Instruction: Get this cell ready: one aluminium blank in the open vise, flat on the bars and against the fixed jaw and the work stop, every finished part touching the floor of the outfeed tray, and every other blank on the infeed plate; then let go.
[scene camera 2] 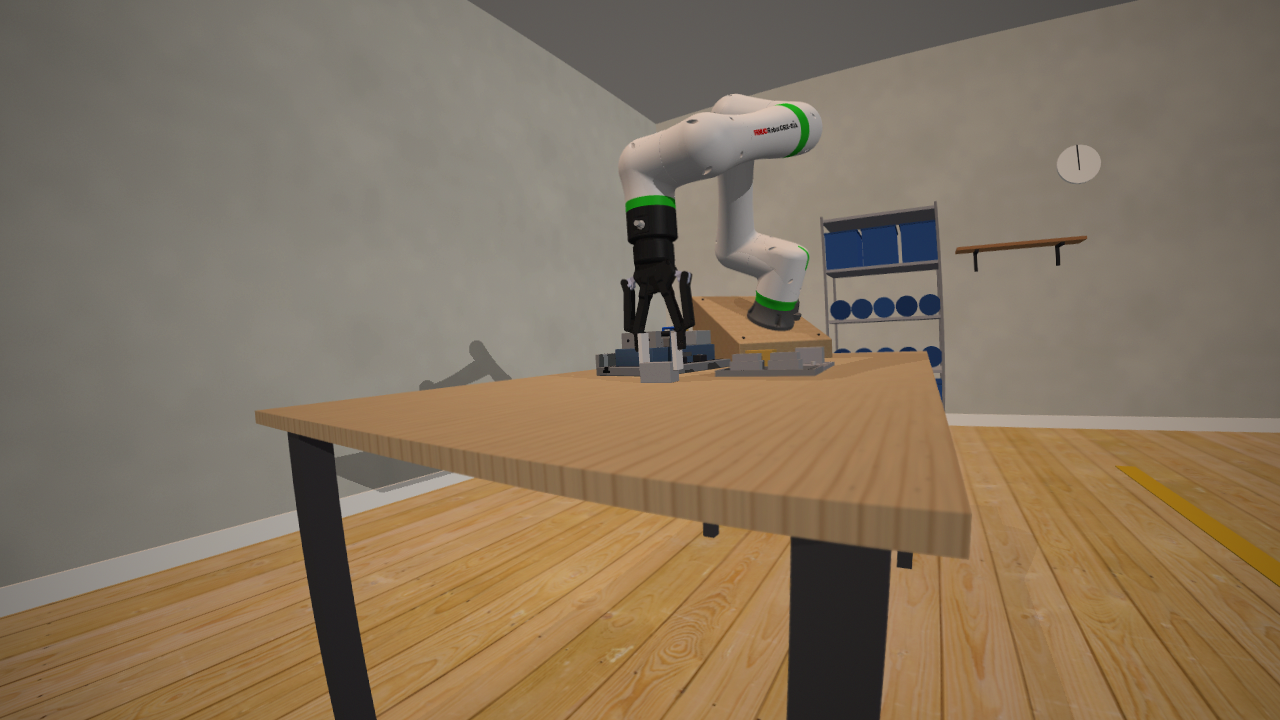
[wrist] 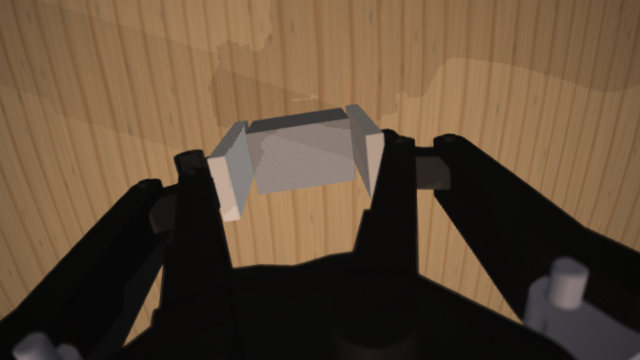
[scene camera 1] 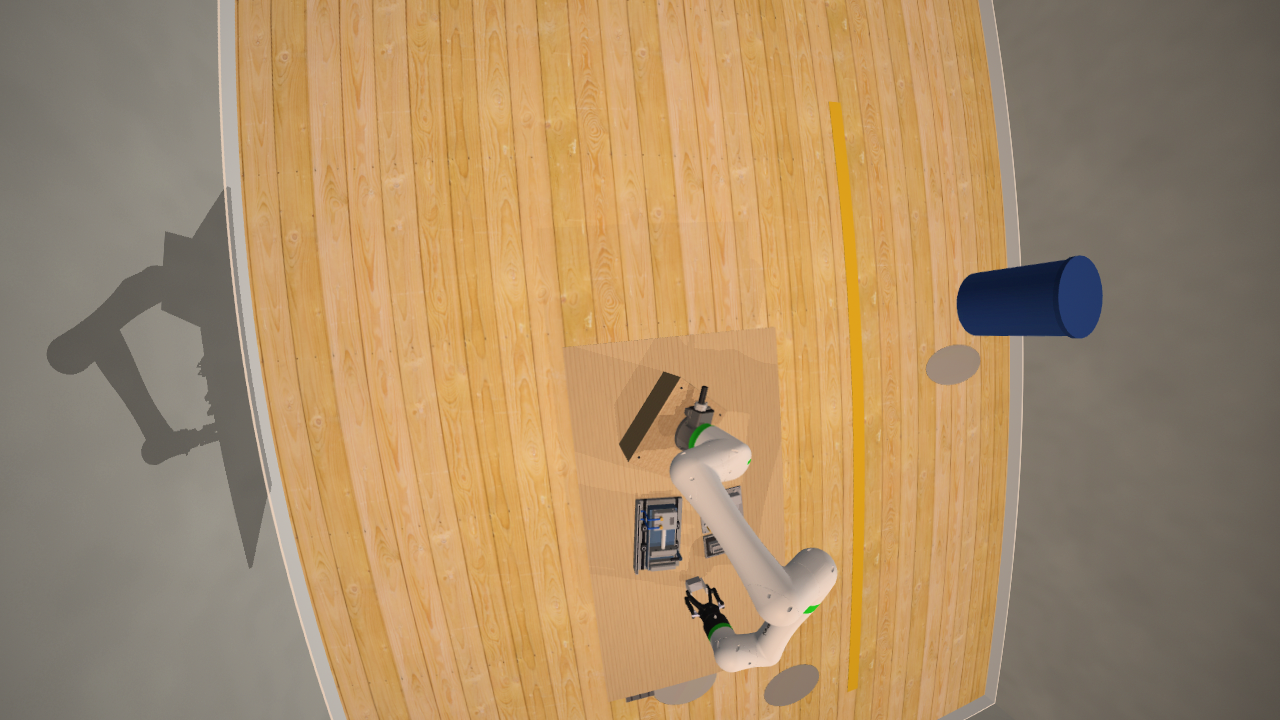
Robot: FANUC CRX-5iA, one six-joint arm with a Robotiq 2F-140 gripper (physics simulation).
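Seen in the pictures: gripper, between the fingertips: (scene camera 2: 661, 370) (wrist: 299, 136) (scene camera 1: 693, 582); arm's base, origin of its link: (scene camera 2: 770, 320) (scene camera 1: 690, 431).
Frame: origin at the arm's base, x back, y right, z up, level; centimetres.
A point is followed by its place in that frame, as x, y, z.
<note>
My gripper (scene camera 1: 702, 592) {-67.4, -16.5, -10.2} (scene camera 2: 660, 353) {-67.4, -16.5, -10.2} (wrist: 299, 136) {-67.4, -16.5, -10.2} points down and is shut on a plain grey aluminium blank (scene camera 1: 695, 583) {-66.6, -16.6, -8.7} (scene camera 2: 659, 373) {-69.8, -18.3, -10.6} (wrist: 305, 162) {-68.5, -17.0, -8.7}, one pale finger pad at each side. The blank is at the table top, in front of the vise and plate in the scene camera 2 view. The blue-bodied vise (scene camera 1: 672, 537) {-44.5, -2.2, -6.3} (scene camera 2: 628, 357) {-58.7, 1.9, -8.2} stands behind the gripper, with grey jaws; its inside is too small to make out. Several grey blocks stand on a low grey plate (scene camera 2: 769, 371) {-53.6, -30.9, -11.4}, partly hidden by the arm in the scene camera 1 view. The outfeed tray cannot be told apart clearly.
The wooden table (scene camera 1: 626, 626) {-89.3, 9.2, -12.2} (scene camera 2: 537, 429) {-107.3, -38.9, -12.3} carries everything. The robot's base stands on a sloped wooden block (scene camera 2: 742, 326) {-12.4, 2.1, -1.7} at the back. The arm (scene camera 1: 738, 546) {-20.2, -1.6, 43.2} reaches over the plate side in the scene camera 1 view. A shelf rack (scene camera 2: 939, 295) stands at the wall.
</note>
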